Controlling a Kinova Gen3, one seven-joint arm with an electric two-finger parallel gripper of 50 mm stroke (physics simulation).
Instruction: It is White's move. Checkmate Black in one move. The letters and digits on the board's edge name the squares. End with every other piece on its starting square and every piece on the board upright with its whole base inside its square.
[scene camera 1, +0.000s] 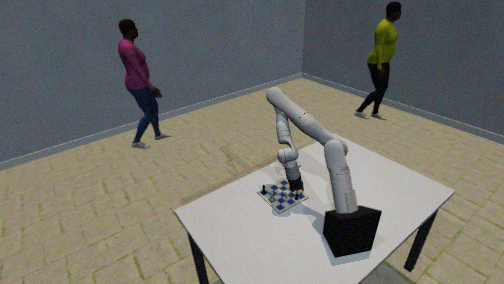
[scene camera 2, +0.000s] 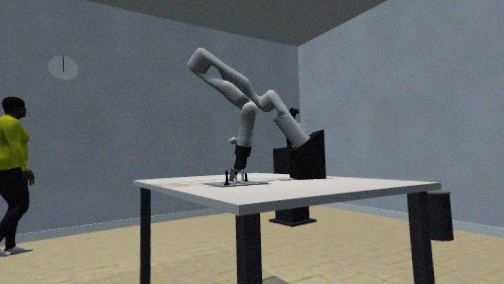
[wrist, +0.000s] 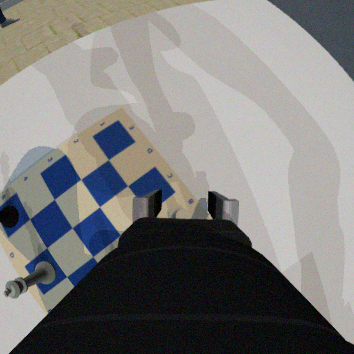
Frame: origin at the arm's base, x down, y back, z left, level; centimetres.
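Seen in the pictures: gripper, fingertip midpoint: (scene camera 1: 298, 189) (scene camera 2: 232, 179) (wrist: 184, 199); arm's base, origin of the base link: (scene camera 1: 345, 211) (scene camera 2: 302, 143).
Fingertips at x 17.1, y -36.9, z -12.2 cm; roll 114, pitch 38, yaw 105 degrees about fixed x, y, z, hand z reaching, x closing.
Pixels of each thing's top centre, then the offset from my fingertips to it. Level surfaces: height alone.
- pale piece, middle of its top: (wrist: 183, 215) dx -2.4, dy +0.6, dz +1.7 cm
- cream board, middle of its top: (wrist: 95, 231) (scene camera 2: 235, 182) (scene camera 1: 282, 194) dx +0.9, dy -4.7, dz +8.9 cm
- tall white piece, middle of its top: (wrist: 4, 293) (scene camera 1: 272, 191) dx -5.5, dy -5.8, dz +16.3 cm
- white table, its level: dx +1.5 cm
My gripper (scene camera 1: 298, 190) (scene camera 2: 238, 175) (wrist: 184, 199) is open, its fingers low over the board's edge by the letters C and B. A pale piece (wrist: 175, 213) shows partly near the line between the fingertips, not gripped; its lower part is hidden by the gripper. The blue and cream board (scene camera 1: 280, 207) (scene camera 2: 220, 184) (wrist: 60, 243) lies on the table. A black piece (scene camera 1: 264, 189) (scene camera 2: 226, 177) (wrist: 9, 216) stands on the blue corner square by 5. A tall white piece (scene camera 1: 272, 197) (wrist: 45, 272) stands on a blue square near it. Another black piece (scene camera 1: 296, 196) stands below the gripper.
The white table (scene camera 1: 225, 220) (scene camera 2: 320, 189) (wrist: 240, 60) carries the board and the arm's black base (scene camera 1: 351, 232) (scene camera 2: 307, 160). Arm shadows fall across table and board. Two people, one in pink (scene camera 1: 135, 65) and one in yellow (scene camera 1: 385, 42) (scene camera 2: 14, 142), are on the floor beyond the table.
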